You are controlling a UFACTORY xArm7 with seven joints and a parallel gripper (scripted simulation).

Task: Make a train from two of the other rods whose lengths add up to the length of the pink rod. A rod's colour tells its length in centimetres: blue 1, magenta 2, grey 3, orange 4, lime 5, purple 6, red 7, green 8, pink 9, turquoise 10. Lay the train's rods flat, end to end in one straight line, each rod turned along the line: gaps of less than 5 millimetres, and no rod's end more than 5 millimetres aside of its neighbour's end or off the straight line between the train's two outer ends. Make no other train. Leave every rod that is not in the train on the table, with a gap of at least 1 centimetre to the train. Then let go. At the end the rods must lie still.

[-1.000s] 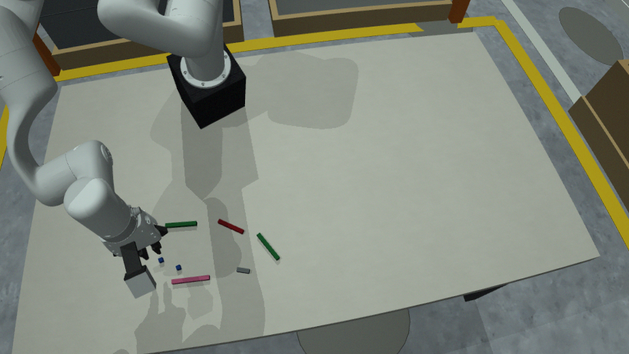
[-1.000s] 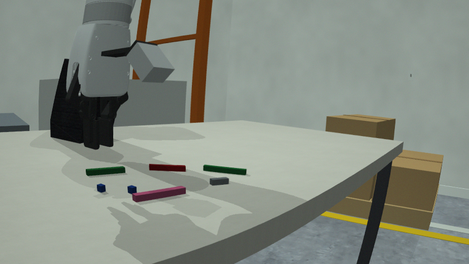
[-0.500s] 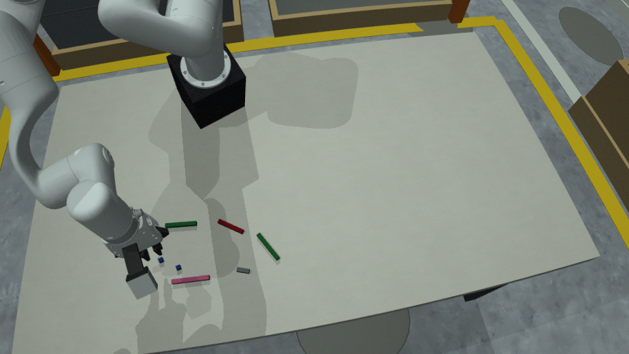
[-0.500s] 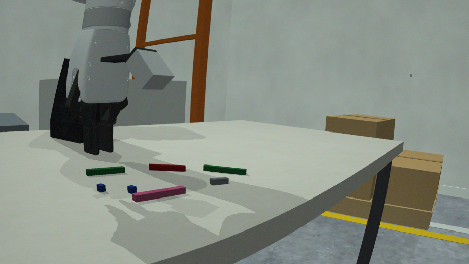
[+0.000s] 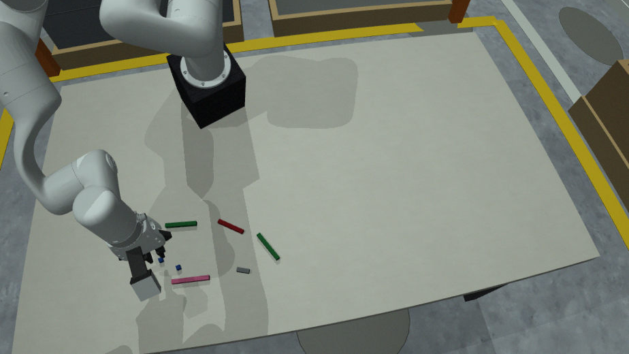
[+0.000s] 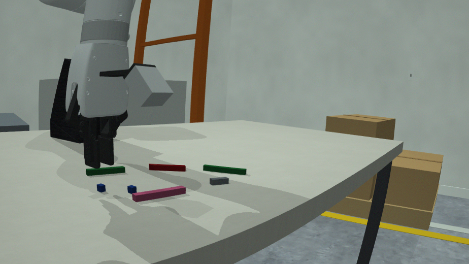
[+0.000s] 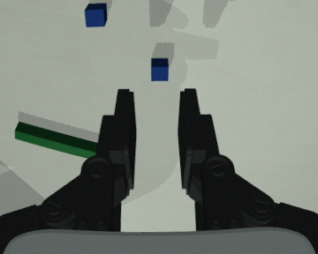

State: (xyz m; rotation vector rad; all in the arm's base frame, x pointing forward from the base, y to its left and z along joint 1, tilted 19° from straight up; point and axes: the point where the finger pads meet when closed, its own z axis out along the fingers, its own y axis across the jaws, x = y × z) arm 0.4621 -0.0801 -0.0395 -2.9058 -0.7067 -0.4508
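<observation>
The pink rod is 80 mm to the left of my hand, 60 mm below it and 50 mm ahead of it. From my hand the other things lie so: grey rod (200 mm to the left, 60 mm below, 20 mm ahead); red rod (160 mm to the left, 90 mm behind, 60 mm below).
</observation>
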